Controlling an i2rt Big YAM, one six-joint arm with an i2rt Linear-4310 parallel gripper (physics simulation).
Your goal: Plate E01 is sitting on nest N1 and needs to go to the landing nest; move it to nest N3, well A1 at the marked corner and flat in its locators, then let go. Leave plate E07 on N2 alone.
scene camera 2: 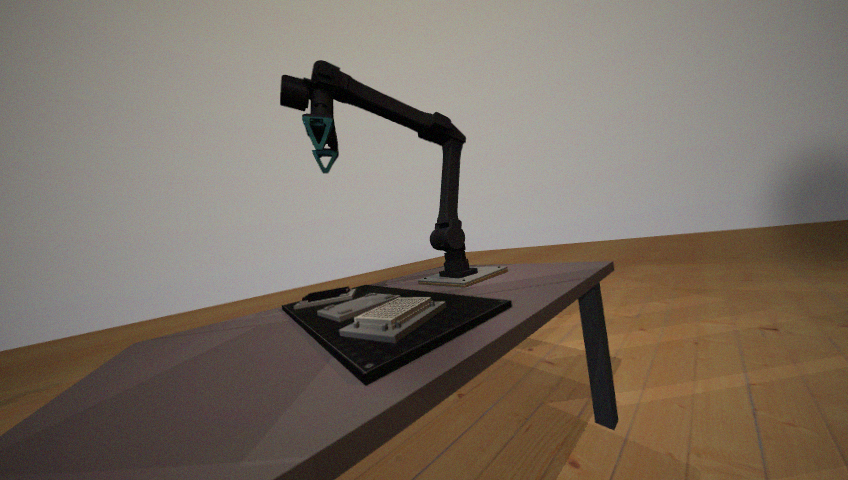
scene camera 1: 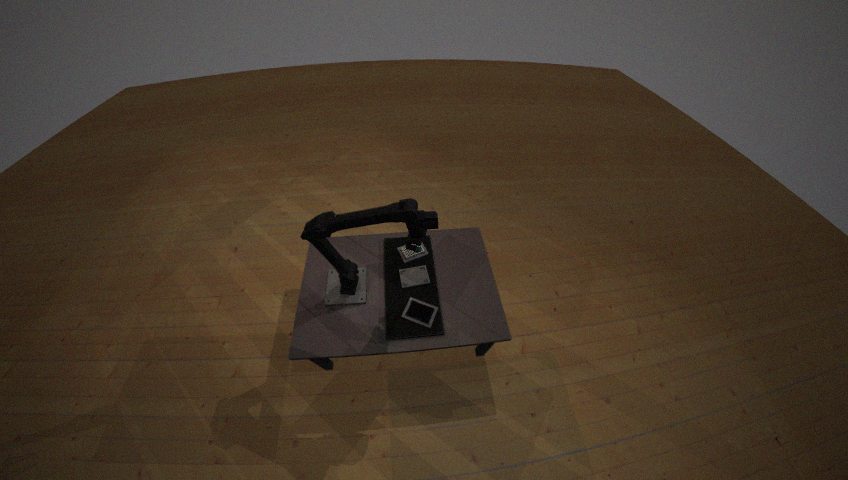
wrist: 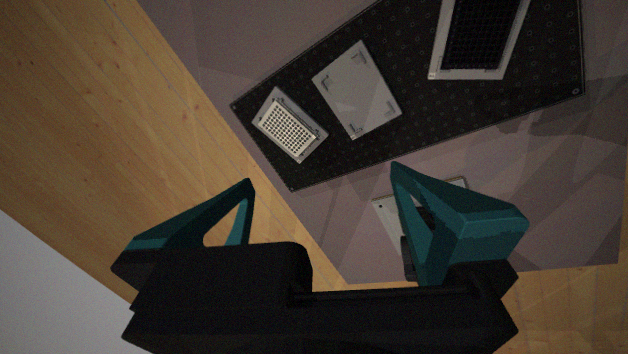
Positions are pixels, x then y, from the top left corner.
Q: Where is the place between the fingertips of my gripper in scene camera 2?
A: At 322,162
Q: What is my gripper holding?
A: Nothing.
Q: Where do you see a grey nest plate with pegs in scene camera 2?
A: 353,330
